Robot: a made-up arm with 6 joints. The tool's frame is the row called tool.
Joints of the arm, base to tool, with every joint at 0 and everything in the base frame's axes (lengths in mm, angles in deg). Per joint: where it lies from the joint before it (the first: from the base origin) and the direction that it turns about. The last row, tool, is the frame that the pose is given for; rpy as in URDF.
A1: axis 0 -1 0 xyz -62.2 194.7 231.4
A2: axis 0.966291 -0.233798 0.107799 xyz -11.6 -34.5 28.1
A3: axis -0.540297 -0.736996 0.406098 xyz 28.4 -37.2 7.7
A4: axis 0 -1 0 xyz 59.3 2.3 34.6
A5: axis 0 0 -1 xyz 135.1 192.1 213.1
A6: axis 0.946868 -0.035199 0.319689 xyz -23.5 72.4 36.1
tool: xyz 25 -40.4 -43.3 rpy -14.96 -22.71 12.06
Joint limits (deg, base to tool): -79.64..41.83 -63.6..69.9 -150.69..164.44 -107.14..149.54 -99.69..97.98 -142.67..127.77
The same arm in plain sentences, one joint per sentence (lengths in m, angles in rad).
The arm has six revolute joints in a row. What follows holds with every joint at zero, and every direction is one of the base frame's. Joint 1 is mounted 0.0622 m along -x and 0.1947 m along +y and 0.2314 m along +z from the base frame's origin and turns about -y, from -1.39 to 0.7301 rad. Joint 2 is mounted 0.0116 m along -x and 0.0345 m along -y and 0.0281 m along +z from joint 1 and turns about the direction (0.966291, -0.233798, 0.107799), from -1.11 to 1.22 rad. Joint 3 is mounted 0.0284 m along +x and 0.0372 m along -y and 0.0077 m along +z from joint 2 and turns about the direction (-0.540297, -0.736996, 0.406098), from -2.63 to 2.87 rad. Joint 4 is mounted 0.0593 m along +x and 0.0023 m along +y and 0.0346 m along +z from joint 3 and turns about -y, from -1.8699 to 2.61 rad. Joint 5 is mounted 0.1351 m along +x and 0.1921 m along +y and 0.2131 m along +z from joint 4 and turns about -z, from -1.7399 to 1.7101 rad. Joint 6 is mounted 0.0235 m along -x and 0.0724 m along +y and 0.0361 m along +z from joint 5 and turns about the direction (0.946868, -0.035199, 0.319689), from -2.4901 to 2.23 rad. The tool frame, which is the frame that the pose is given for, is mounted 0.025 m along +x and 0.0404 m along -y and 0.0433 m along -z from joint 6; its axes are the base frame's turned by roll -0.2611, pitch -0.3964 and yaw 0.2105 rad (as in URDF: about the fixed x, then y, then z).
